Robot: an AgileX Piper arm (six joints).
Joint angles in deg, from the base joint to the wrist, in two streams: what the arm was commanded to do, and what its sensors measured. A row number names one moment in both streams.
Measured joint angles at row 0:
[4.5 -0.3 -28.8 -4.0 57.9 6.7]
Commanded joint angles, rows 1 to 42:
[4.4 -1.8 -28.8 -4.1 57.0 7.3]
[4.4 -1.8 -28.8 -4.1 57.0 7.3]
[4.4 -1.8 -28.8 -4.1 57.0 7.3]
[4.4 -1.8 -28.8 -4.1 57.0 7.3]
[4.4 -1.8 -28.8 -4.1 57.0 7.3]
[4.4 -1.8 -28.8 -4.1 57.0 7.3]
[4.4 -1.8 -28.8 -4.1 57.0 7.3]
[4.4 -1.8 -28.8 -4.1 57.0 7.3]
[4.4 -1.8 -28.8 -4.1 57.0 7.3]
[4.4 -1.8 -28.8 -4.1 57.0 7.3]
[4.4 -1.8 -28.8 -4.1 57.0 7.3]
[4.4 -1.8 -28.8 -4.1 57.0 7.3]
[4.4 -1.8 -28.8 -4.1 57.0 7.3]
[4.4 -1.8 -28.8 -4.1 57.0 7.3]
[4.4 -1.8 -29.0 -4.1 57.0 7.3]
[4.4 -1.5 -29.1 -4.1 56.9 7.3]
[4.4 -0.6 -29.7 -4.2 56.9 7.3]
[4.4 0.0 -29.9 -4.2 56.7 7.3]
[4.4 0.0 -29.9 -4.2 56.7 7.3]
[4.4 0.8 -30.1 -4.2 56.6 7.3]
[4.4 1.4 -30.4 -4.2 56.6 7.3]
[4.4 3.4 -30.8 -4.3 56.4 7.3]
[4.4 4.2 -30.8 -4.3 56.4 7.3]
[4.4 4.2 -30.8 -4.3 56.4 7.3]
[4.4 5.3 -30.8 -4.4 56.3 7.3]
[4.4 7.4 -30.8 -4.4 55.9 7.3]
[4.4 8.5 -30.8 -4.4 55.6 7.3]
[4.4 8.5 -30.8 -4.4 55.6 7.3]
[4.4 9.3 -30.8 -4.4 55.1 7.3]
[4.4 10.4 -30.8 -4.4 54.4 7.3]
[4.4 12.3 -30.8 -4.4 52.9 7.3]
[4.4 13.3 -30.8 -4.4 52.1 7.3]
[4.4 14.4 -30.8 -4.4 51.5 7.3]
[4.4 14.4 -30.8 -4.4 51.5 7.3]
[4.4 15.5 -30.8 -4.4 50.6 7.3]
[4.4 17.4 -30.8 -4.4 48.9 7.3]
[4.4 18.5 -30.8 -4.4 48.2 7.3]
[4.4 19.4 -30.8 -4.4 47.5 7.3]
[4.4 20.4 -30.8 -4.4 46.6 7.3]
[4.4 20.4 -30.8 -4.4 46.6 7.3]
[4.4 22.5 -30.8 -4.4 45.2 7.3]
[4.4 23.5 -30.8 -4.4 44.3 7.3]
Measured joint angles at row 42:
[4.5 21.1 -30.4 -4.0 47.1 6.7]
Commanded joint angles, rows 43 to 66:
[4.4 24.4 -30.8 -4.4 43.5 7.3]
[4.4 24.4 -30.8 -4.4 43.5 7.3]
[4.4 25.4 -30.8 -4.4 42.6 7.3]
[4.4 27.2 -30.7 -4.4 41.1 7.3]
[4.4 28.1 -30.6 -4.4 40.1 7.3]
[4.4 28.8 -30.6 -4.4 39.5 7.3]
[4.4 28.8 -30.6 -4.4 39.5 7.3]
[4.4 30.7 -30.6 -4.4 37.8 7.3]
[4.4 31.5 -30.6 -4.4 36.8 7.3]
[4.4 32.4 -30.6 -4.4 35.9 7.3]
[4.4 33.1 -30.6 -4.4 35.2 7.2]
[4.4 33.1 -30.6 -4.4 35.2 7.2]
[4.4 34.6 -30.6 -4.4 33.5 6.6]
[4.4 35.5 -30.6 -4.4 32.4 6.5]
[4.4 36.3 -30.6 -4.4 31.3 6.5]
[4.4 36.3 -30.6 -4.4 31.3 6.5]
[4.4 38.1 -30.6 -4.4 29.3 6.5]
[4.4 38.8 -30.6 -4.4 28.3 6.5]
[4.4 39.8 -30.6 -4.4 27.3 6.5]
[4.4 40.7 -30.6 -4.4 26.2 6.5]
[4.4 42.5 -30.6 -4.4 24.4 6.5]
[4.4 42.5 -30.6 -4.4 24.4 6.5]
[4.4 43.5 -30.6 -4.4 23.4 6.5]
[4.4 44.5 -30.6 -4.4 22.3 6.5]
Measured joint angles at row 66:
[4.5 42.2 -30.4 -4.2 25.7 6.6]
